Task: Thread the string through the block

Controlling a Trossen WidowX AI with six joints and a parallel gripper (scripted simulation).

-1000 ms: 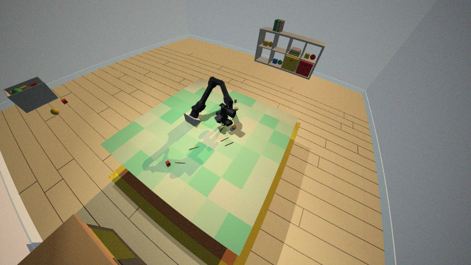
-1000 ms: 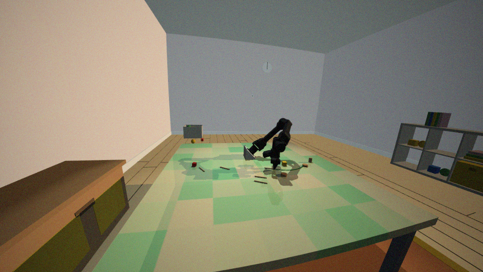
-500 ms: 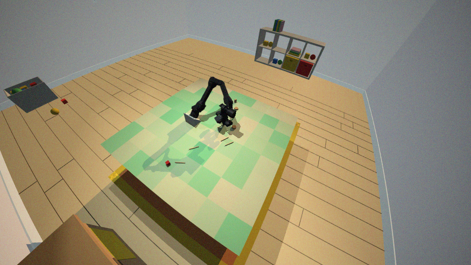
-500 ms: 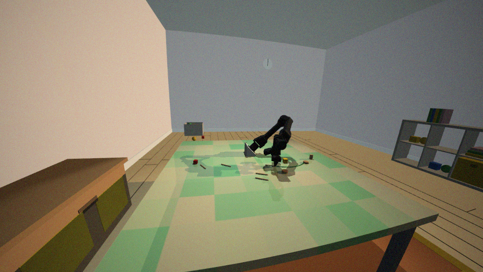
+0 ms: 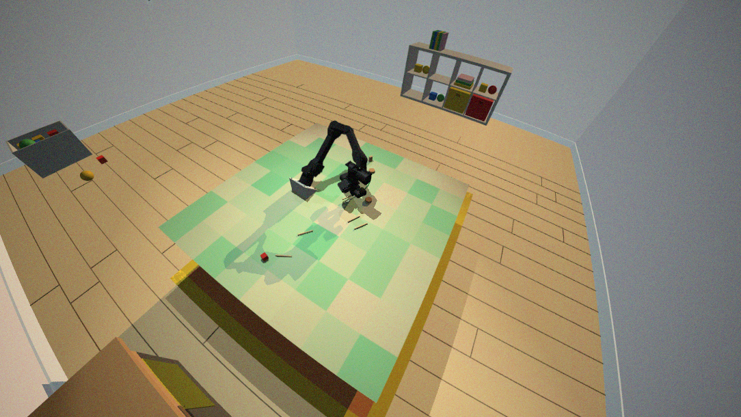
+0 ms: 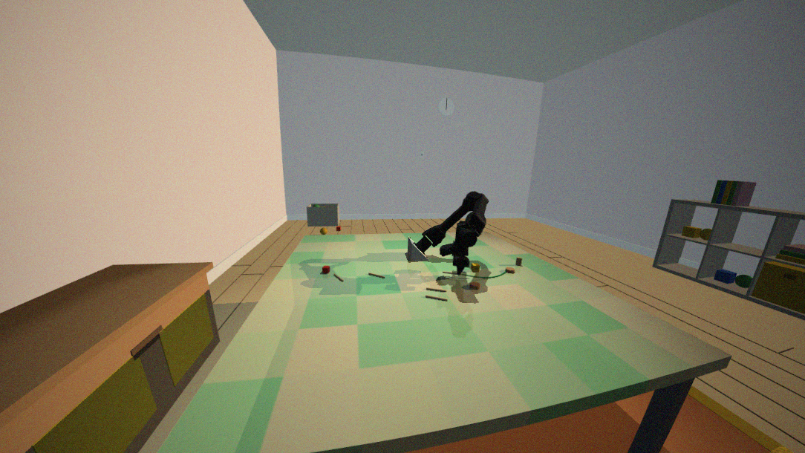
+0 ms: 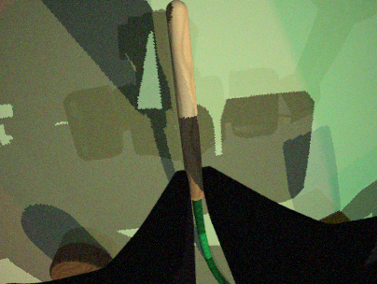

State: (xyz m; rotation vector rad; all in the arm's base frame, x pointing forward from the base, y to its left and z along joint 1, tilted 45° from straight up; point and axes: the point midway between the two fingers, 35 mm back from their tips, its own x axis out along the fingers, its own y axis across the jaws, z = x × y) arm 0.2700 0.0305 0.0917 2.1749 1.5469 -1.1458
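The wooden disc lies 9 cm ahead of my gripper tip, 2 cm to the left of it and 1 cm below it. Round my gripper tip: thin wooden stick: 1 cm to the right, 1 cm behind; round wooden button: 27 cm to the left, 1 cm below; yellow wooden block: 11 cm to the left, 5 cm behind.
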